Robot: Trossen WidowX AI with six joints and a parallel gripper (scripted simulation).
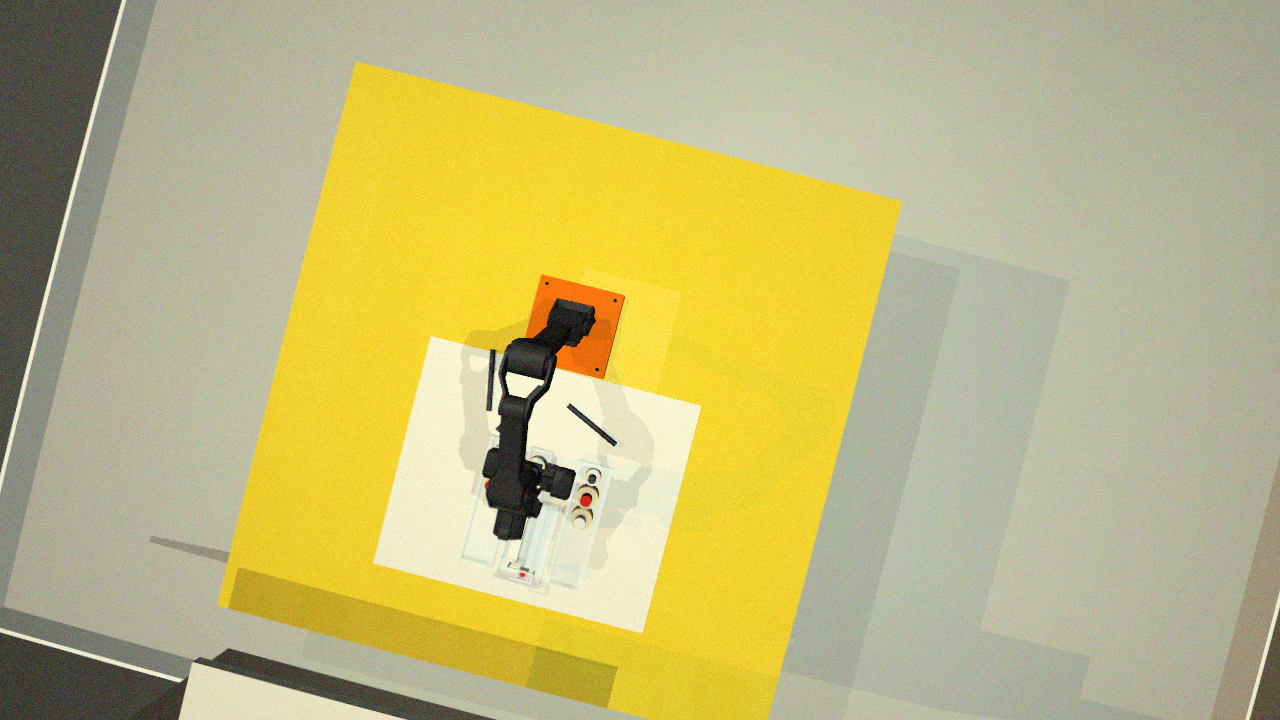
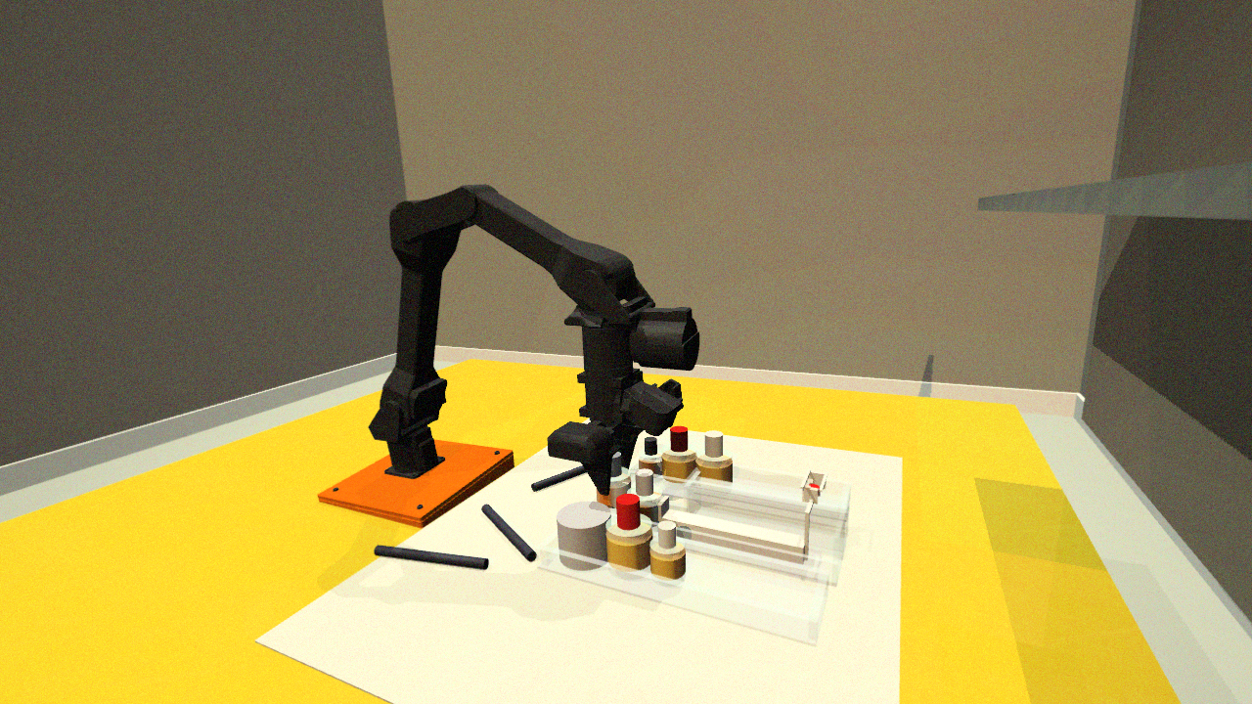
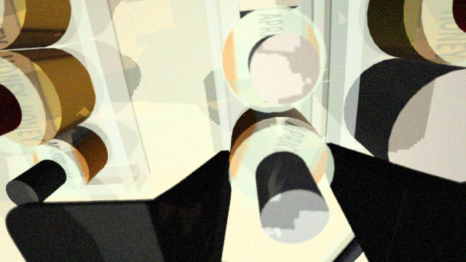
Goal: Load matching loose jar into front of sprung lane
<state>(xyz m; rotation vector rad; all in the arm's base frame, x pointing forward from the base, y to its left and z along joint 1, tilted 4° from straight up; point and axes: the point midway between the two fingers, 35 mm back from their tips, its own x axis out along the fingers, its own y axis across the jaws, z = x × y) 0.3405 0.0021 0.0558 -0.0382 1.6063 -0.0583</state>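
Right now my gripper tip is 80 mm to the left of the grey cylinder and 20 mm above it. Also, from my gripper tip: pusher plate (150 mm ahead, 30 mm to the left); sprung lane (150 mm ahead, 20 mm to the left, 30 mm below).
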